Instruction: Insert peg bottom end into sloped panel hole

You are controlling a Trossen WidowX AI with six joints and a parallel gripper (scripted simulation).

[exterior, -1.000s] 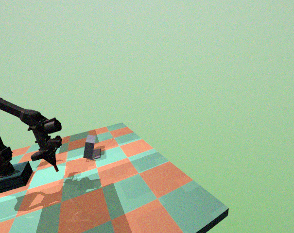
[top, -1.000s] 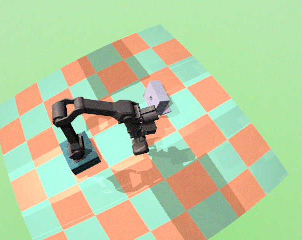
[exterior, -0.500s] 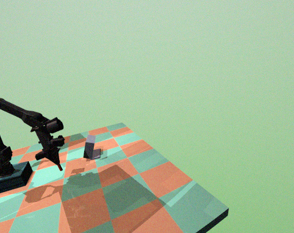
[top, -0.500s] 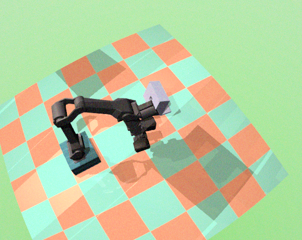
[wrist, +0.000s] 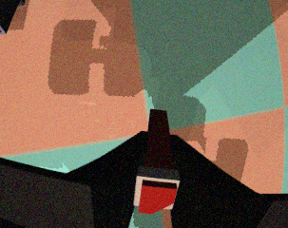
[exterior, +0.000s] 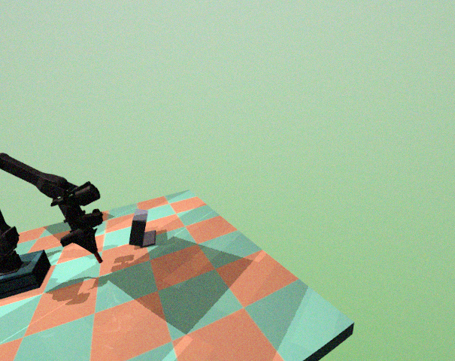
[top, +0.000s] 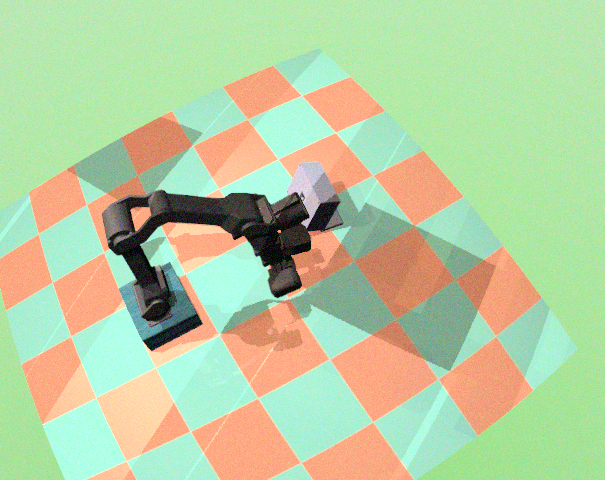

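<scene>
Now: the grey sloped panel 170 mm to the left of my gripper tip, 150 mm ahead of it and 20 mm below it. The rest, counted from my gripper tip: red peg (20 mm above, 10 mm behind).
</scene>
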